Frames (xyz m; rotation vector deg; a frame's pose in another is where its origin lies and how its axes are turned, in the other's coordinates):
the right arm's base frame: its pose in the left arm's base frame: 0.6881 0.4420 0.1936 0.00 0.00 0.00
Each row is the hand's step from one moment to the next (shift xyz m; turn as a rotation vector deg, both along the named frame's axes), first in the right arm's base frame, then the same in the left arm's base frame.
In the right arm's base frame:
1: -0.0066 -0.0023 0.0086 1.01 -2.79 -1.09
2: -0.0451 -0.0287 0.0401 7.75 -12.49 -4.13
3: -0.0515 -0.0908 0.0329 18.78 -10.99 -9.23
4: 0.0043 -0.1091 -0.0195 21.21 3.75 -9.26
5: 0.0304 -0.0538 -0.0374 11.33 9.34 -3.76
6: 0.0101 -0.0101 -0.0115 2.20 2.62 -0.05
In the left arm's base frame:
1: -0.0066 -0.0023 0.0086 1.01 -2.79 -1.09
2: -0.0451 -0.0287 0.0401 7.75 -12.49 -4.13
3: -0.0515 -0.0908 0.0329 18.78 -10.99 -9.23
4: 0.0043 -0.1091 -0.0195 21.21 3.75 -9.26
5: 0.0304 -0.0538 -0.0374 11.33 9.34 -3.76
6: 0.0101 -0.0101 -0.0115 2.20 2.62 -0.05

